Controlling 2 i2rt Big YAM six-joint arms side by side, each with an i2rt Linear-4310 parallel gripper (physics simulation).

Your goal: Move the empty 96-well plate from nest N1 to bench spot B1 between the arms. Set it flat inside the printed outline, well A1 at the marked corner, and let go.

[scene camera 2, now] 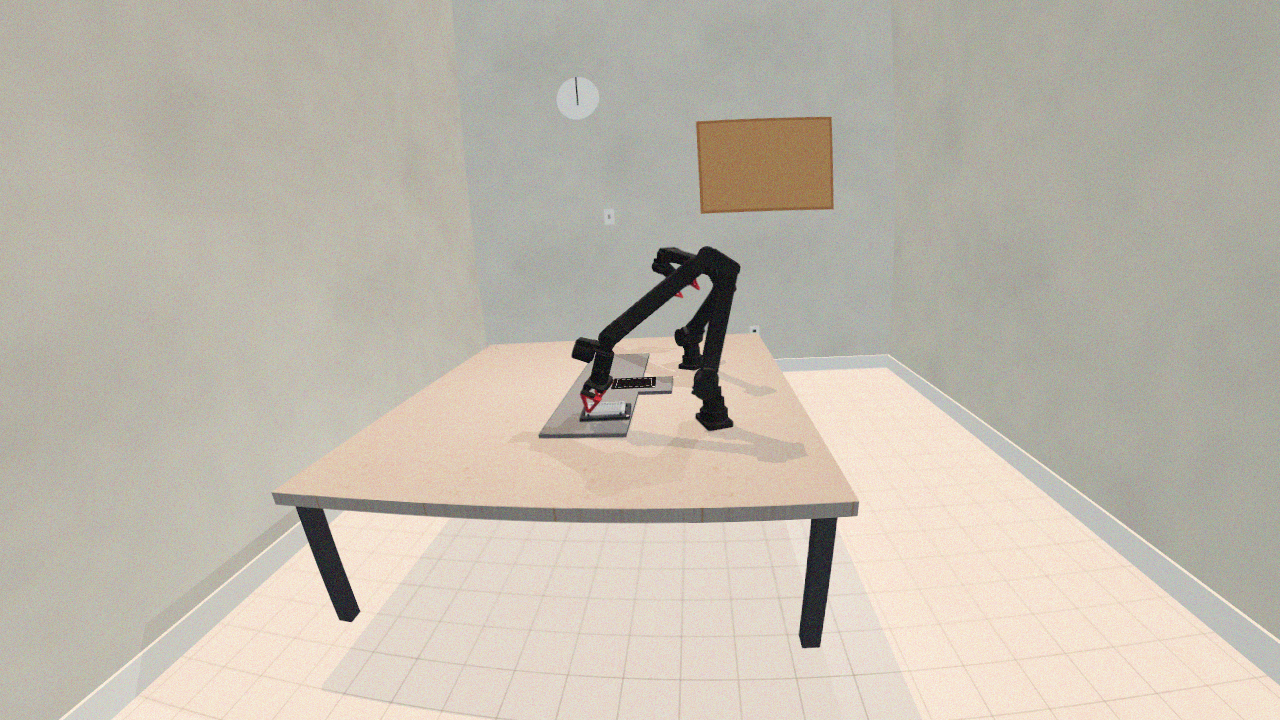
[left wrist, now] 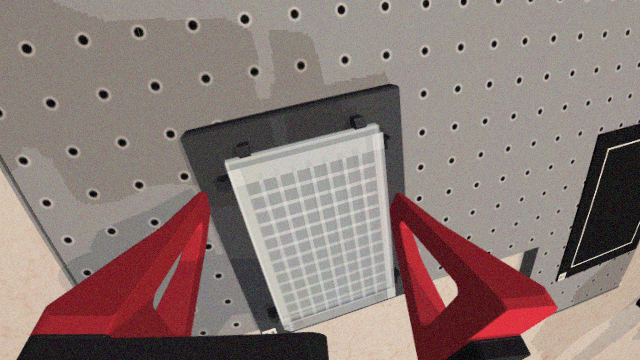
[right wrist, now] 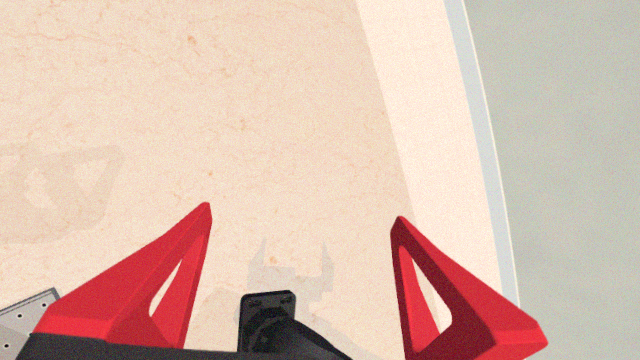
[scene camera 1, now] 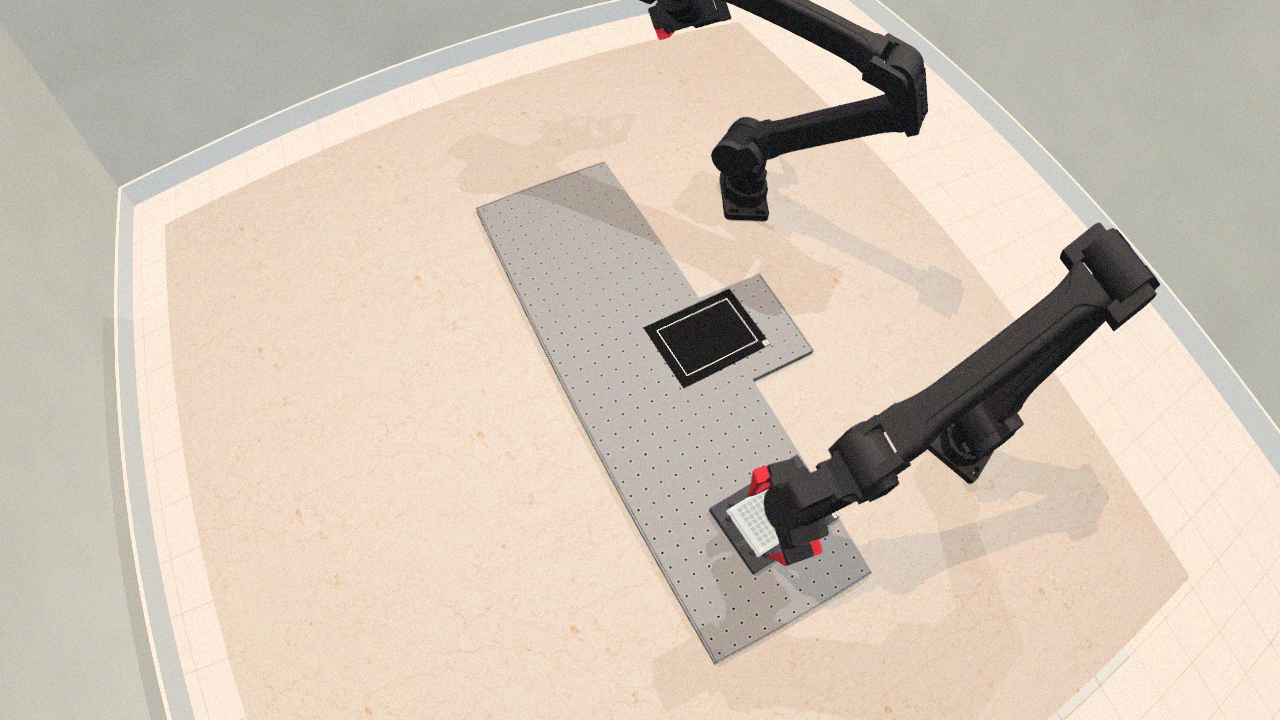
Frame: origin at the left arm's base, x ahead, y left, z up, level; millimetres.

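Seen in the pictures: left gripper, fingertip midpoint: (scene camera 2: 593,405) (left wrist: 303,201) (scene camera 1: 761,526); right gripper, fingertip midpoint: (scene camera 2: 691,293) (right wrist: 304,217) (scene camera 1: 697,21); left arm's base, link origin: (scene camera 2: 713,422) (scene camera 1: 957,447); right arm's base, link origin: (scene camera 2: 692,365) (right wrist: 265,328) (scene camera 1: 743,198).
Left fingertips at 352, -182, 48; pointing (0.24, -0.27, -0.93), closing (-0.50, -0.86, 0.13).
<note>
Offsets run from my left fingertips to a thing's top centre, as dx, dy, dz. "spot": to the spot under its first point. Level surfaces: height alone.
The pale 96-well plate {-41, +3, -9} (scene camera 1: 753,522) (scene camera 2: 607,409) (left wrist: 320,230) sits in the dark nest N1 {-41, +3, -14} (scene camera 1: 723,513) (left wrist: 300,119), between its small corner posts. My left gripper (left wrist: 303,201) is open just above it, one fingertip beyond each long side; nothing is between the fingers but the view of the plate below. Spot B1, a black patch {spot: -203, -269, -33} (scene camera 1: 709,338) (scene camera 2: 634,383) (left wrist: 612,200) with a white outline, is bare, its small white corner mark {-263, -195, -33} (scene camera 1: 765,342) (left wrist: 562,276) at one corner. My right gripper (right wrist: 304,217) is open and empty, high and away from the board.
The grey perforated board {dz -35} (scene camera 1: 572,313) (scene camera 2: 572,420) (left wrist: 475,150) carries the nest and B1. The right arm's base (scene camera 1: 745,201) stands at the board's upper right in scene camera 1, the left arm's base (scene camera 1: 971,452) at the lower right. The table top {dz -49} (scene camera 1: 358,402) (scene camera 2: 447,465) surrounds them.
</note>
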